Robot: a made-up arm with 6 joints. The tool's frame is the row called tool.
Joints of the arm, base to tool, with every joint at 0 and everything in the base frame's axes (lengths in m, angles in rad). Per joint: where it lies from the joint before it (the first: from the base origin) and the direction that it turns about. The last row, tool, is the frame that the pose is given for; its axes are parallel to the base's.
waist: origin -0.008 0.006 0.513 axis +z
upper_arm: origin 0.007 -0.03 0.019 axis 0 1 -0.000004
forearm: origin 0.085 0.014 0.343 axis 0 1 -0.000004
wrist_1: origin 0.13 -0.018 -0.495 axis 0 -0.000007 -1
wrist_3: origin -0.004 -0.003 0.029 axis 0 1 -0.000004
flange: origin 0.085 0.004 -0.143 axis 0 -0.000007 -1
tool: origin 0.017 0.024 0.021
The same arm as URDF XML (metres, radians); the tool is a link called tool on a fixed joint. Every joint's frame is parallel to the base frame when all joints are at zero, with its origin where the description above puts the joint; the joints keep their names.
<robot name="arm">
  <joint name="waist" type="continuous">
    <parent link="base"/>
    <child link="link1"/>
    <origin xyz="-0.008 0.006 0.513"/>
    <axis xyz="0 0 1"/>
  </joint>
  <joint name="upper_arm" type="continuous">
    <parent link="link1"/>
    <child link="link2"/>
    <origin xyz="0.007 -0.03 0.019"/>
    <axis xyz="0 1 0"/>
  </joint>
  <joint name="forearm" type="continuous">
    <parent link="link2"/>
    <child link="link3"/>
    <origin xyz="0.085 0.014 0.343"/>
    <axis xyz="0 1 0"/>
  </joint>
  <joint name="wrist_1" type="continuous">
    <parent link="link3"/>
    <child link="link4"/>
    <origin xyz="0.13 -0.018 -0.495"/>
    <axis xyz="0 0 -1"/>
  </joint>
  <joint name="wrist_3" type="continuous">
    <parent link="link4"/>
    <child link="link5"/>
    <origin xyz="-0.004 -0.003 0.029"/>
    <axis xyz="0 1 0"/>
  </joint>
  <joint name="flange" type="continuous">
    <parent link="link5"/>
    <child link="link6"/>
    <origin xyz="0.085 0.004 -0.143"/>
    <axis xyz="0 0 -1"/>
  </joint>
  <joint name="tool_fixed" type="fixed">
    <parent link="link6"/>
    <child link="tool"/>
    <origin xyz="0.017 0.024 0.021"/>
  </joint>
  <link name="base"/>
  <link name="link1"/>
  <link name="link2"/>
  <link name="link3"/>
  <link name="link4"/>
  <link name="link5"/>
  <link name="link6"/>
  <link name="tool"/>
</robot>

